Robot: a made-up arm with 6 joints.
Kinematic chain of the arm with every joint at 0, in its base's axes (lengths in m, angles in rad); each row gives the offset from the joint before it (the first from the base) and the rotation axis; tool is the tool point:
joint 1: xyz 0 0 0.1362 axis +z
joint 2: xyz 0 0.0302 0 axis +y
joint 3: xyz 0 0 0.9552 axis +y
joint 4: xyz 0 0 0.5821 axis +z
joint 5: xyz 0 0 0 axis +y
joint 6: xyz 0 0 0.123 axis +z
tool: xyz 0 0 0
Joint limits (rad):
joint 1: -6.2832..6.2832
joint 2: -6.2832..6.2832
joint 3: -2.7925..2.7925
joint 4: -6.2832..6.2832
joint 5: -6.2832..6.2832
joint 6: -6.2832..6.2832
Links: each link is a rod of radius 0.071 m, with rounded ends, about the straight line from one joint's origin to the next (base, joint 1, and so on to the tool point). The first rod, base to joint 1, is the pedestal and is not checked.
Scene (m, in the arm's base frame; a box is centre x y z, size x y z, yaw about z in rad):
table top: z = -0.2
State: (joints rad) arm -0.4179 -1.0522 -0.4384 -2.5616 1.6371 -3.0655
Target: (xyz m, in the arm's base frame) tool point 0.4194 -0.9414 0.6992
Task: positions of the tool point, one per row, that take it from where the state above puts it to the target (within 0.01 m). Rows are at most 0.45 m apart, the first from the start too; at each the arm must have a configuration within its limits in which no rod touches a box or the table.
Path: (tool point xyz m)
1: -1.3692 0.1300 0.5774
2: -1.3091 -0.2688 0.6000
3: -1.1356 -0.6200 0.6211
4: -0.8716 -0.8926 0.6405
5: -0.5488 -1.0648 0.6582
6: -0.2026 -1.1270 0.6739
7: 0.1308 -1.0814 0.6876
8: 0.4194 -0.9414 0.6992

